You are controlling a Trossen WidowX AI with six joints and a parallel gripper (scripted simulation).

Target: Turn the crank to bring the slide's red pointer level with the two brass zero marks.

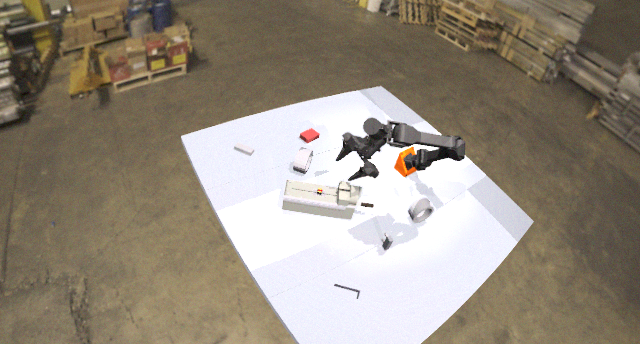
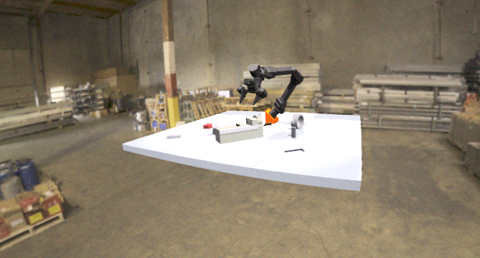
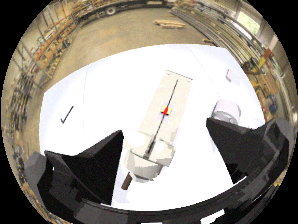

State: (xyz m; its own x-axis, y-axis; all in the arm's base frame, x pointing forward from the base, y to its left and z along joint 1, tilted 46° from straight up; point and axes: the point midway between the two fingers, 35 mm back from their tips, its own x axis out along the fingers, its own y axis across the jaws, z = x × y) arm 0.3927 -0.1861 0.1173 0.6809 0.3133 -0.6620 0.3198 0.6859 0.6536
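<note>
My gripper tip is 130 mm above the dark crank handle, 110 mm to the right of it and 70 mm past it. Round my gripper tip: hex key (310 mm to the left, 210 mm ahead, 190 mm below); then red pointer (110 mm below, 40 mm to the right, 40 mm ahead); then small clip (260 mm to the left, 160 mm below, 20 mm behind).
</note>
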